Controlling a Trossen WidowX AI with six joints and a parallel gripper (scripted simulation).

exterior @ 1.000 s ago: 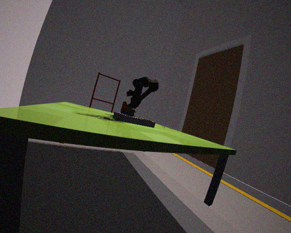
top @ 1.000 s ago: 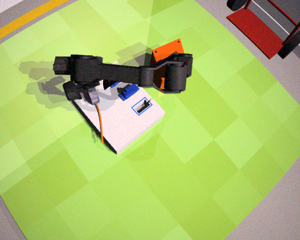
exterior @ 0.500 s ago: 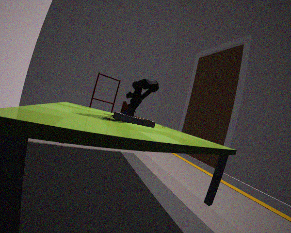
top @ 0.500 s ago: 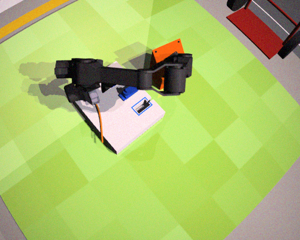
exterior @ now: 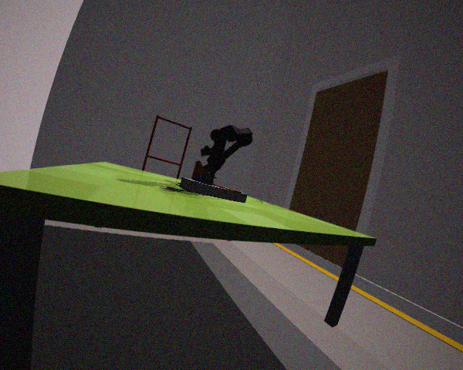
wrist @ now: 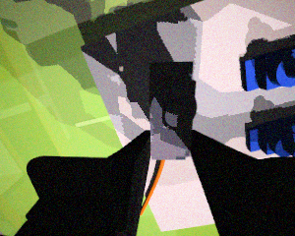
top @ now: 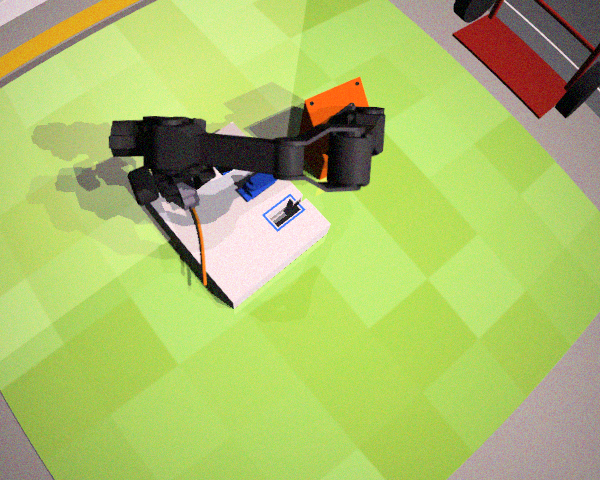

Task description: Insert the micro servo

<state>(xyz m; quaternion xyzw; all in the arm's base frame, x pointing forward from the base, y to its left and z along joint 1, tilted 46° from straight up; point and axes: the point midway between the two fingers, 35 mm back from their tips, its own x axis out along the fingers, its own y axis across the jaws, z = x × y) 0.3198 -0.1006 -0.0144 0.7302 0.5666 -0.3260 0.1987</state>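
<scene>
Right now my gripper tip is 2 cm past the white deck, 6 cm to the right of it and 7 cm above it.
</scene>
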